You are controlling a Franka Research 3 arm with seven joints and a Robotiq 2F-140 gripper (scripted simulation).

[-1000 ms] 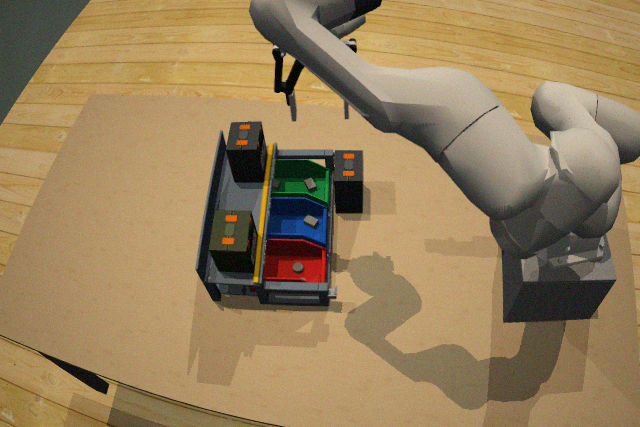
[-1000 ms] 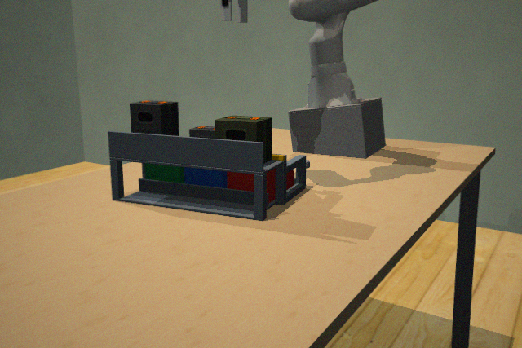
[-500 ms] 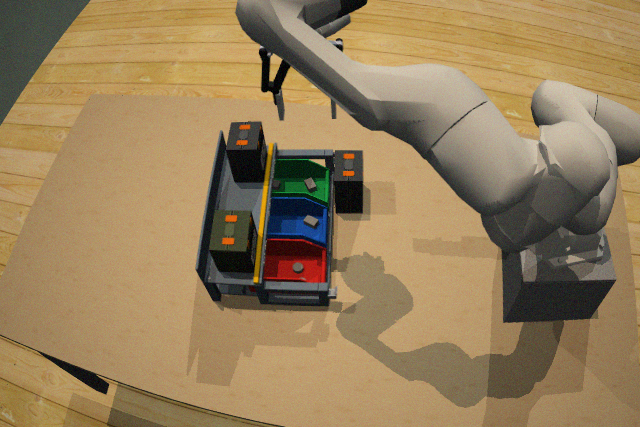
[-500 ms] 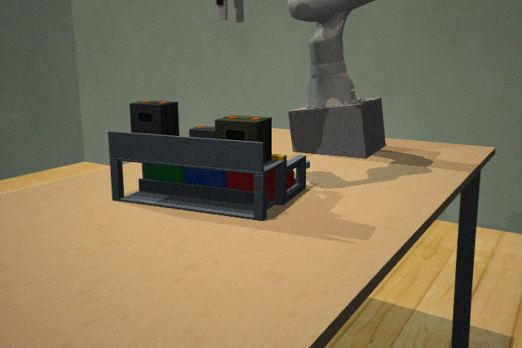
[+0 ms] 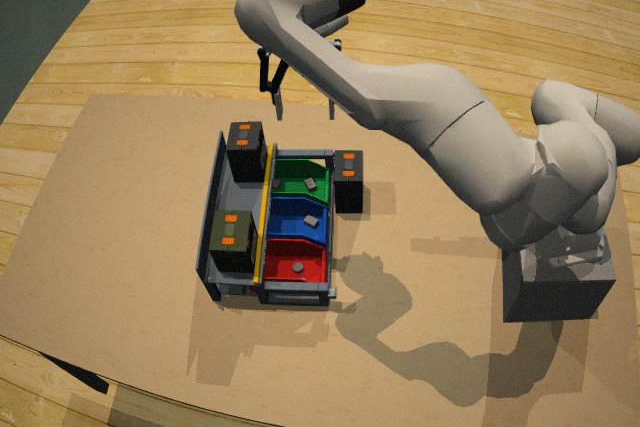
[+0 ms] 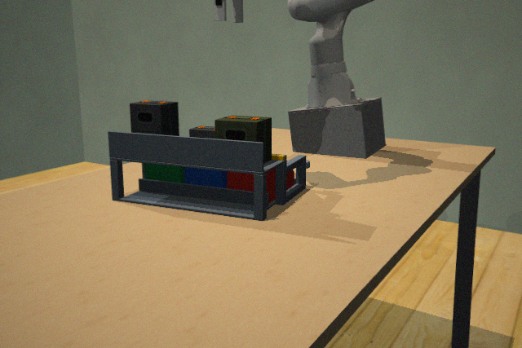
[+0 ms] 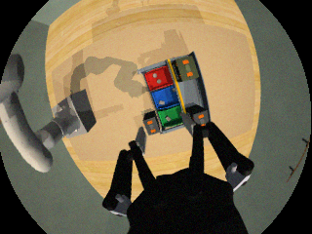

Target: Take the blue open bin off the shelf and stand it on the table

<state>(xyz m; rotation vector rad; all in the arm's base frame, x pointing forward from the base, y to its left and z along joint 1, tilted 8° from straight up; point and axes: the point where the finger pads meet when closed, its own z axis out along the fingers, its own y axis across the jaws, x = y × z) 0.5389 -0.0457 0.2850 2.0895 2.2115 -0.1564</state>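
The blue open bin is 6 cm ahead of my hand and 39 cm below it. From my hand the other things lie so: yellow bar 12 cm ahead, 1 cm to the left, 33 cm below; then red bin 6 cm ahead, 12 cm to the left, 39 cm below; then green bin 7 cm ahead, 11 cm to the right, 39 cm below.
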